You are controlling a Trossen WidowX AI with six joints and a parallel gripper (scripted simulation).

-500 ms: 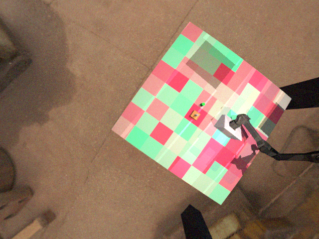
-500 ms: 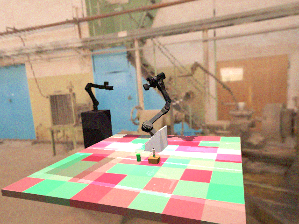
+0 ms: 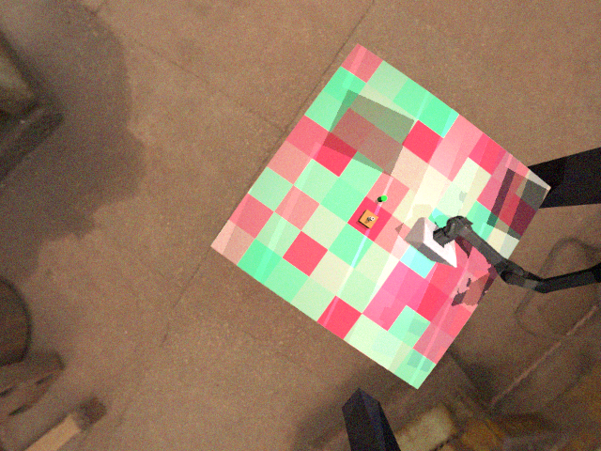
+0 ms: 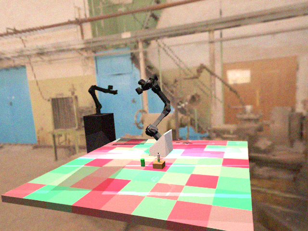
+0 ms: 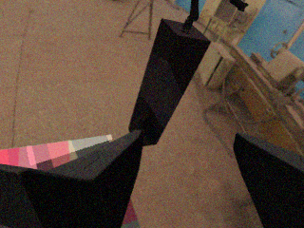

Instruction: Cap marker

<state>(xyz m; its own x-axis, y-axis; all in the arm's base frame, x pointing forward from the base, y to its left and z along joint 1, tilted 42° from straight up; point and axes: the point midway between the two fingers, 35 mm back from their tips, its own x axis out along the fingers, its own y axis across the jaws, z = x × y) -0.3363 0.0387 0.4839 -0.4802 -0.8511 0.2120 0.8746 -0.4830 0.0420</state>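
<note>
The green cap lies 640 mm ahead of my gripper tip, 310 mm to the left of it and 470 mm below it. The rest, counted from my gripper tip: holder block 630 mm ahead, 430 mm to the left, 480 mm below.
</note>
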